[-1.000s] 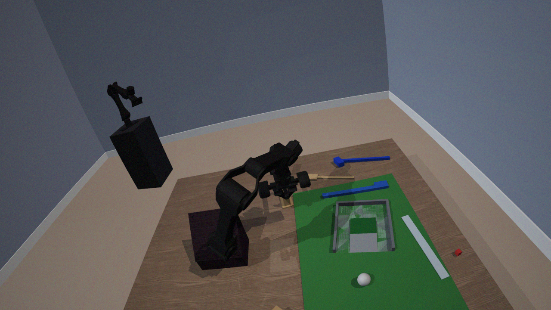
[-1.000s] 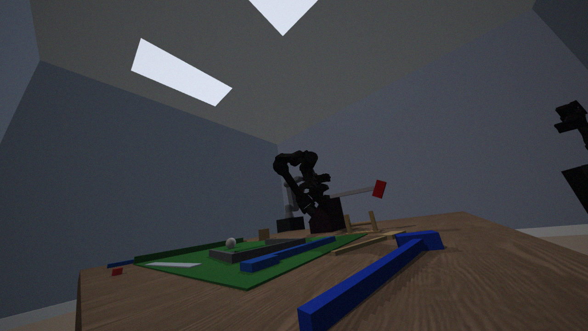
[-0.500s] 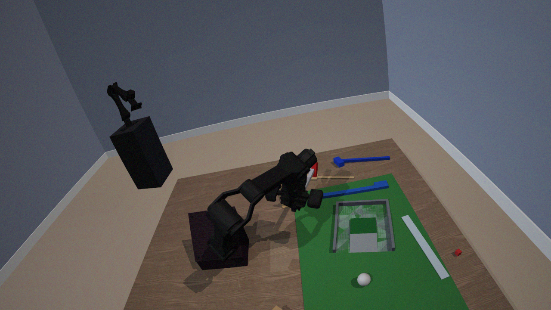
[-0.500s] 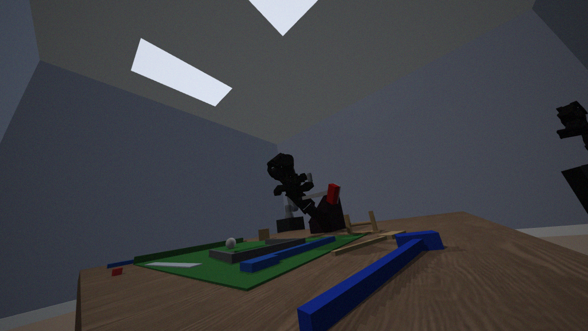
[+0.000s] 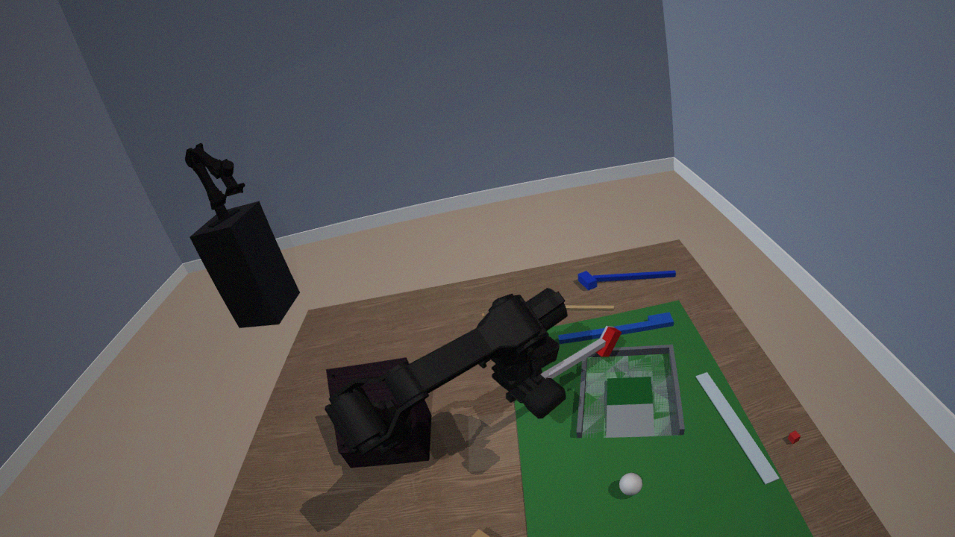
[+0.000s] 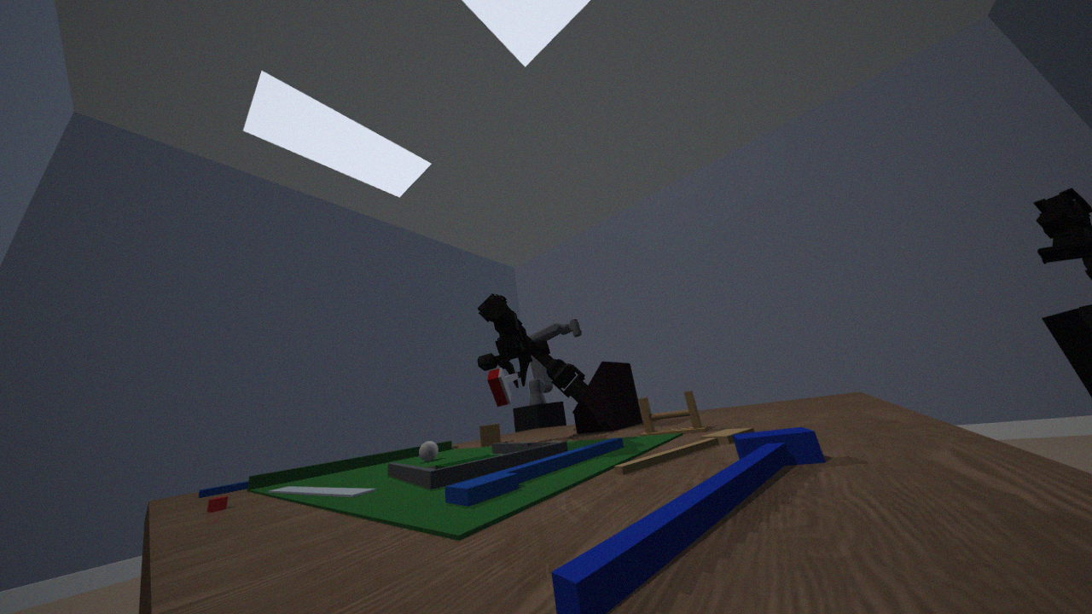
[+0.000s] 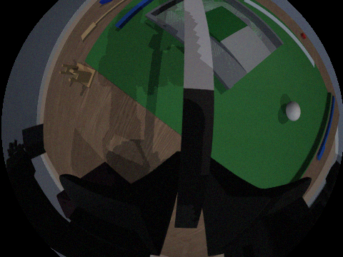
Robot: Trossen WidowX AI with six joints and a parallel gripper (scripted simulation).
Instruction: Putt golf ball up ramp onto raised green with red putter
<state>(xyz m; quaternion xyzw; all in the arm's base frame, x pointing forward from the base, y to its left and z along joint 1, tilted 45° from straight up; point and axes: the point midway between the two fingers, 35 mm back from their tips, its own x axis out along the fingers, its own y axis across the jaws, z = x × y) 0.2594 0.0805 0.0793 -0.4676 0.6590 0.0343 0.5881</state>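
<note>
Now: gripper tip 9 cm short of the red putter, 8 cm to the right of it and 1 cm below it. Also, from my gripper tip: white strip 42 cm ahead, 2 cm to the right, 14 cm below; then wooden rack 10 cm behind, 33 cm to the left, 11 cm below; then white golf ball 18 cm ahead, 13 cm to the right, 12 cm below.
</note>
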